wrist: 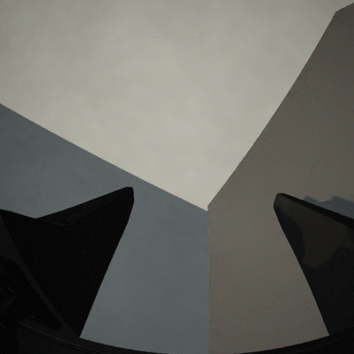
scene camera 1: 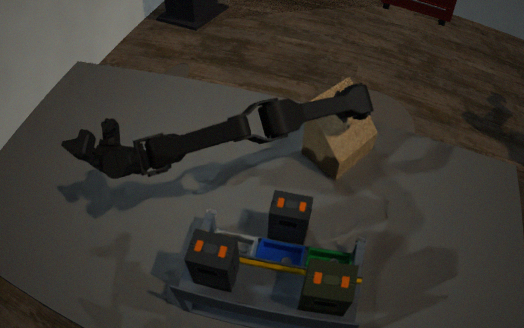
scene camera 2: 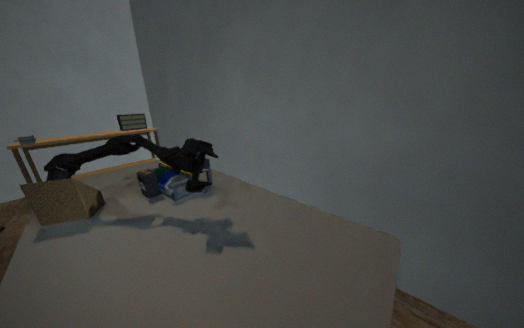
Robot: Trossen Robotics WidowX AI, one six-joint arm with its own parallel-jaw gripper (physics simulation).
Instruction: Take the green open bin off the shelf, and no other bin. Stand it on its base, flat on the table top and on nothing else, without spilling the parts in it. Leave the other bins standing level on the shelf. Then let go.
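Frame: origin at the arm's base, x left, y ahead, z down, level; millimetres.
Seen in the pictures: gripper, fingertip midpoint: (scene camera 1: 70, 148) (scene camera 2: 214, 170); arm's base at its link origin: (scene camera 1: 340, 106) (scene camera 2: 56, 185).
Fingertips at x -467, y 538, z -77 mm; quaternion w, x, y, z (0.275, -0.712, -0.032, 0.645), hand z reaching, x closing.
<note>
Pixels of each thing's top centre, then the offset from my fingertips to it. "*": a spot on its surface instead.
- green open bin at its top centre: (scene camera 1: 328, 268) (scene camera 2: 161, 170) dx +634, dy -131, dz +153 mm
- grey shelf at a spot on its surface: (scene camera 1: 265, 296) * dx +553, dy +3, dz +131 mm
- pale grey bin at a spot on its surface: (scene camera 1: 246, 246) * dx +431, dy -115, dz +215 mm
- olive case at its top centre: (scene camera 1: 331, 280) dx +659, dy -56, dz +37 mm
- yellow bar at its top centre: (scene camera 1: 276, 266) dx +537, dy -66, dz +122 mm
The green open bin (scene camera 1: 327, 254) (scene camera 2: 161, 171) sits at the right end of a row on the grey shelf (scene camera 1: 265, 296) in scene camera 1, beside the blue bin (scene camera 1: 280, 251) (scene camera 2: 168, 182). A pale grey bin (scene camera 1: 246, 246) is on the blue bin's other side. A small part lies in the green bin; its near side is hidden behind an olive case. My gripper (scene camera 1: 86, 132) (scene camera 2: 211, 171) (wrist: 206, 197) is open and empty, raised above the table, well to the left of the shelf in scene camera 1 and apart from every bin.
The olive case (scene camera 1: 329, 287) and a dark case (scene camera 1: 212, 260) stand on the shelf's upper part near a yellow bar (scene camera 1: 272, 266). Another dark case (scene camera 1: 290, 217) (scene camera 2: 149, 183) stands on the table against the arm side of the bins. A wooden block (scene camera 1: 341, 145) (scene camera 2: 62, 201) is by the arm's base.
</note>
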